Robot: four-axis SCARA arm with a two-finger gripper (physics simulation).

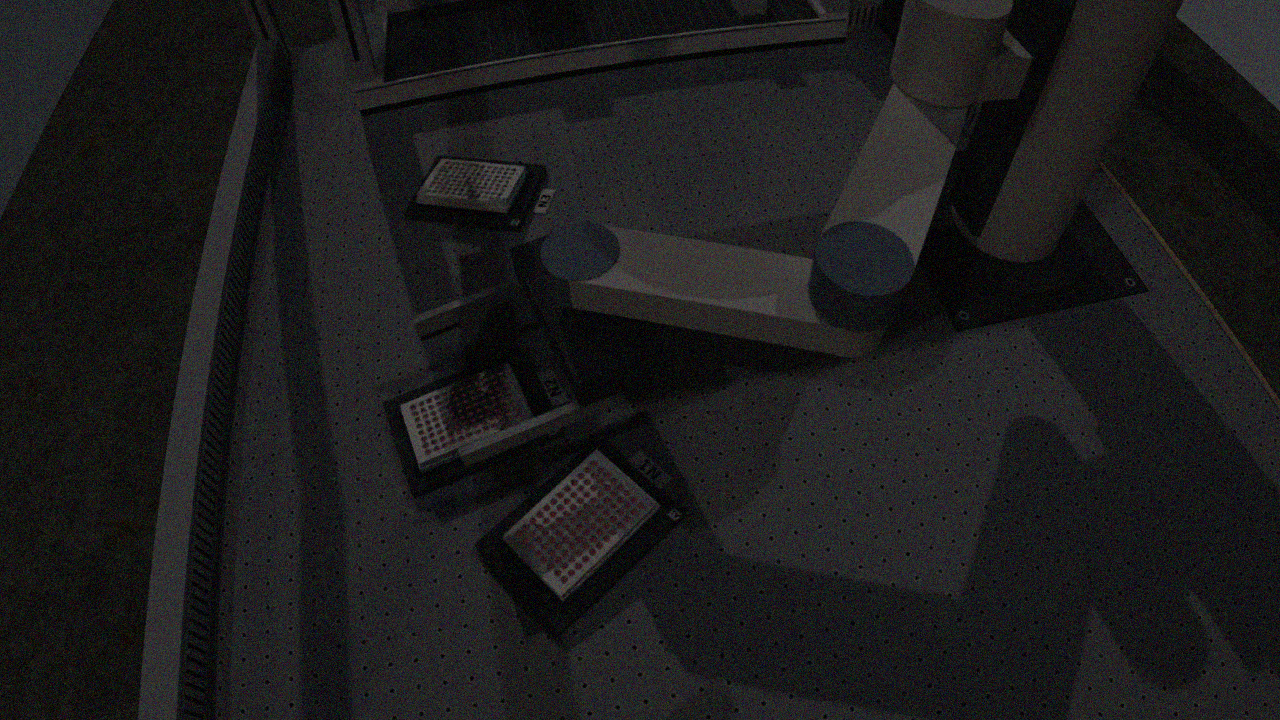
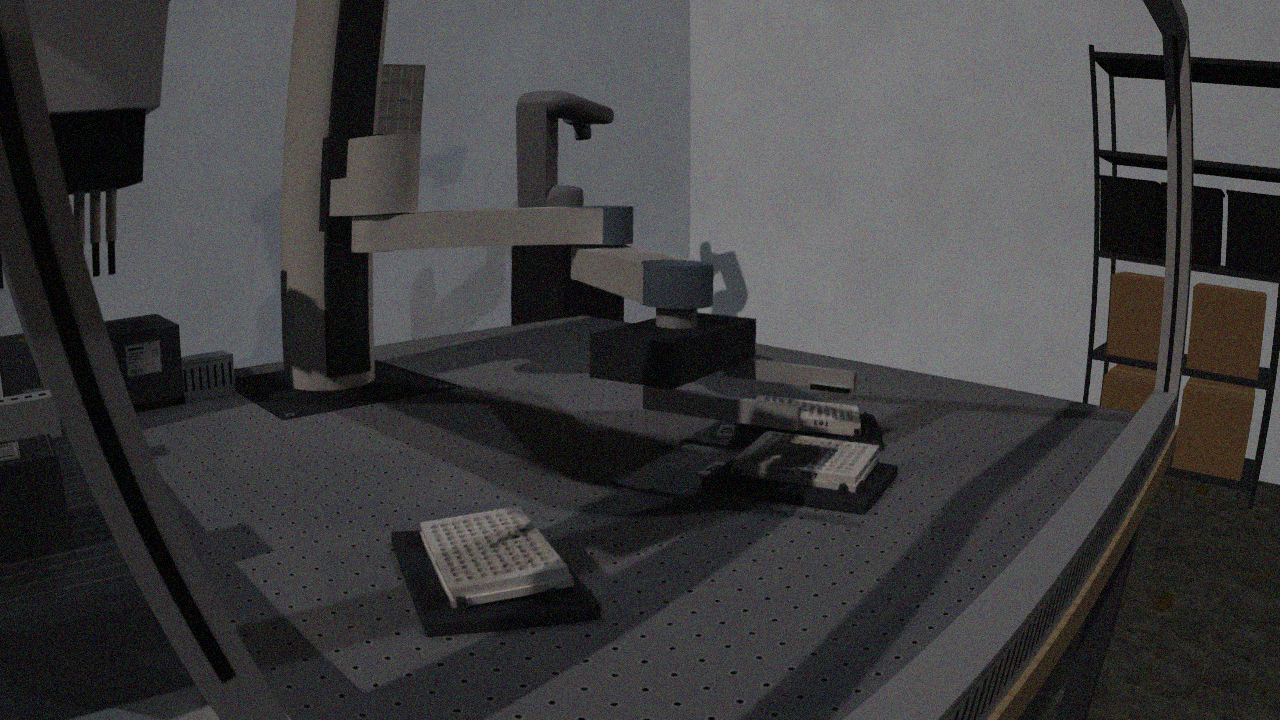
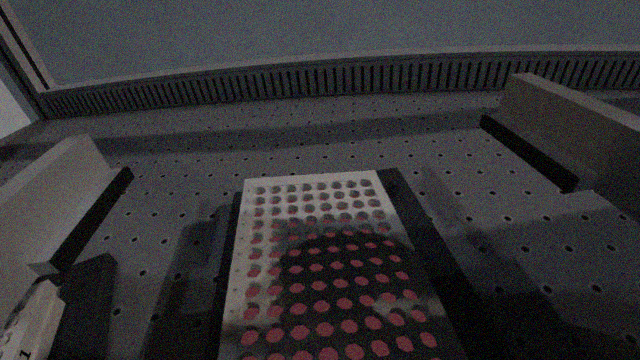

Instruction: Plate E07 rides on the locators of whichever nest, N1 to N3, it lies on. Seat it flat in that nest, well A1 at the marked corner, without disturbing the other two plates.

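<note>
A pale plate with red wells (image 1: 434, 420) (image 2: 841, 456) (image 3: 310, 210) lies on nest N2 (image 1: 429, 483) (image 2: 872, 488) (image 3: 415, 220). Its label is unreadable, and I cannot tell whether it is flat. My gripper (image 1: 443, 389) (image 2: 819, 394) (image 3: 306, 123) is wide open and empty, above nest N2, with one finger towards each long side of the plate. Another red-welled plate (image 1: 581, 519) (image 3: 25, 320) lies on nest N1 (image 1: 528, 586) (image 3: 85, 305). A third plate (image 1: 474, 183) (image 2: 492, 550) lies on nest N3 (image 1: 528, 201) (image 2: 510, 617). N2's marked corner is not discernible.
Nest N1 stands close beside N2, on the side away from N3. The perforated deck (image 1: 850, 501) (image 2: 680, 608) carries the arm column (image 1: 1065, 134) (image 2: 304, 223). A slotted rail (image 1: 214, 447) (image 3: 300, 80) runs along the deck edge beyond the nests. The scene is dim with broad shadows.
</note>
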